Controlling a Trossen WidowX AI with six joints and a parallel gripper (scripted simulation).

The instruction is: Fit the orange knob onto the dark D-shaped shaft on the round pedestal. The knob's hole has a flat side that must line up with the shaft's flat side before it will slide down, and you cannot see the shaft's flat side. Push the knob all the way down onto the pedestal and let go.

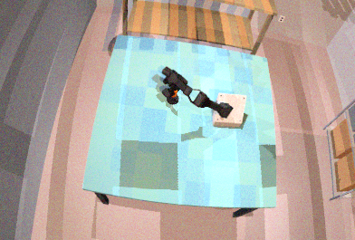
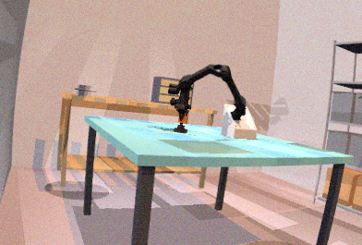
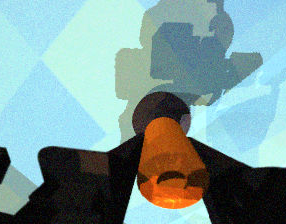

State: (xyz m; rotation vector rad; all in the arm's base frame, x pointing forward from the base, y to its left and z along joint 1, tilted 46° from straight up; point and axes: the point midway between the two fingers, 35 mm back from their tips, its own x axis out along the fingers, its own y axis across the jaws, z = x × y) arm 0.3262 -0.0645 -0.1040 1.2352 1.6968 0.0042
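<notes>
Right now my gripper tip is 20 mm below the orange knob. The rest, counted from my gripper tip: round dark pedestal (40 mm below).
</notes>
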